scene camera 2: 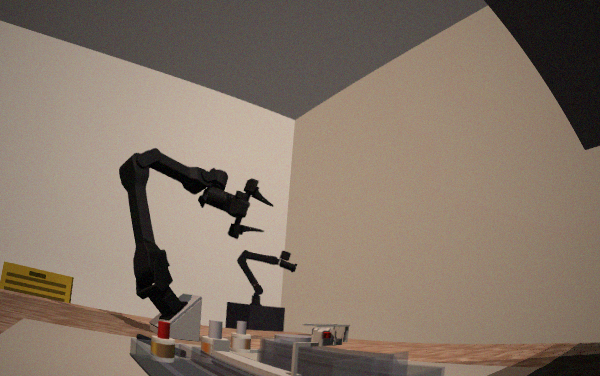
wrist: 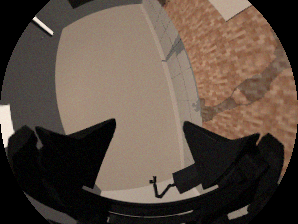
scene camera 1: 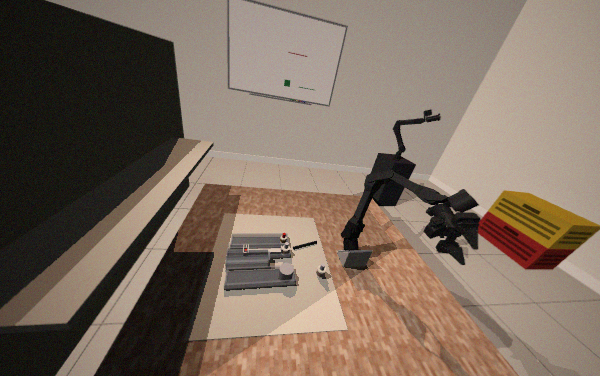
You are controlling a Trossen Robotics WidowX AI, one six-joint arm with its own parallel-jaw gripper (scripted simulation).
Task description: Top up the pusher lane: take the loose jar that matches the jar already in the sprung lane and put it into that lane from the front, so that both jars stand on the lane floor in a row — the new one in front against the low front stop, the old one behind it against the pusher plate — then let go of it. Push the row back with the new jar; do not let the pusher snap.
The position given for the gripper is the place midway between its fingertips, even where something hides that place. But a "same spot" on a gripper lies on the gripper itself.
gripper: scene camera 2; wrist; scene camera 1 469, 257
same spot on gripper: [scene camera 2: 256, 194] = [wrist: 50, 131]
